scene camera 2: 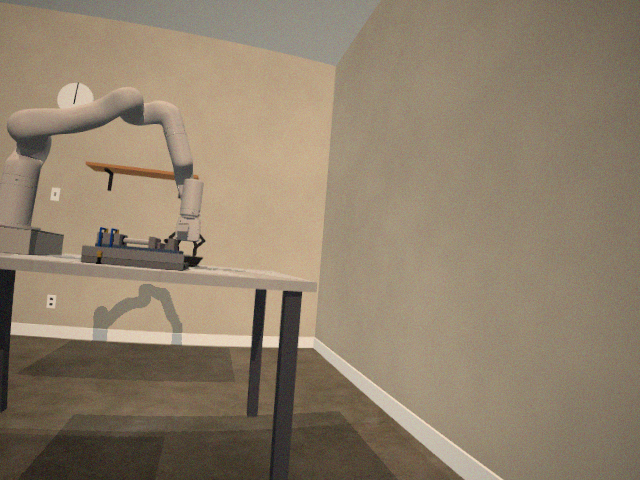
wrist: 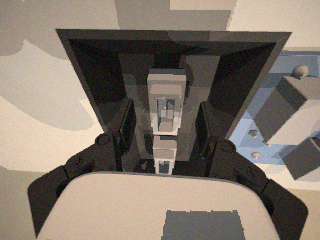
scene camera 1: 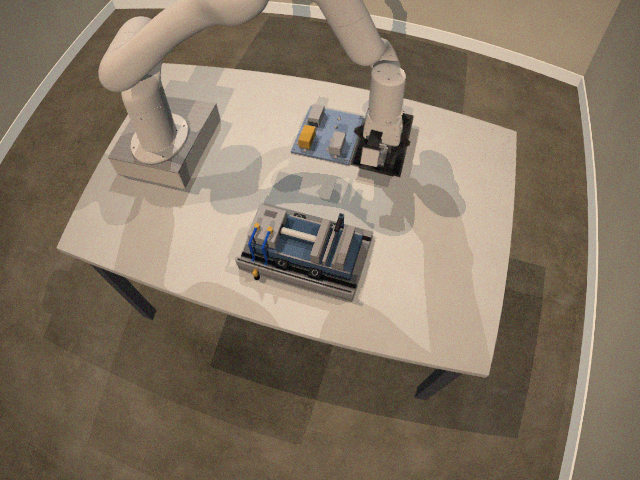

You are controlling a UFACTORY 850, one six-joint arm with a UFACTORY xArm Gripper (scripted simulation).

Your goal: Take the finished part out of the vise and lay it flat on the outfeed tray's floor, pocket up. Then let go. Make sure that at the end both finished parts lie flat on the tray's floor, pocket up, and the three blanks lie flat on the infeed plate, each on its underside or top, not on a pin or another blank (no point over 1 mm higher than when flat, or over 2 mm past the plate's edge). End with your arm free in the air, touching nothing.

Path:
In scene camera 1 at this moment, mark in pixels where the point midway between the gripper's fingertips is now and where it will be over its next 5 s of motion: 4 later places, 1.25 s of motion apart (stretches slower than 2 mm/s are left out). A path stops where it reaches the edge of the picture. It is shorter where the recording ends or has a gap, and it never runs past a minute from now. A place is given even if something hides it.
My gripper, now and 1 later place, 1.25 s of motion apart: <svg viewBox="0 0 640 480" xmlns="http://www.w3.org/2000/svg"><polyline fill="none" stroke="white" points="380,152 383,124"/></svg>

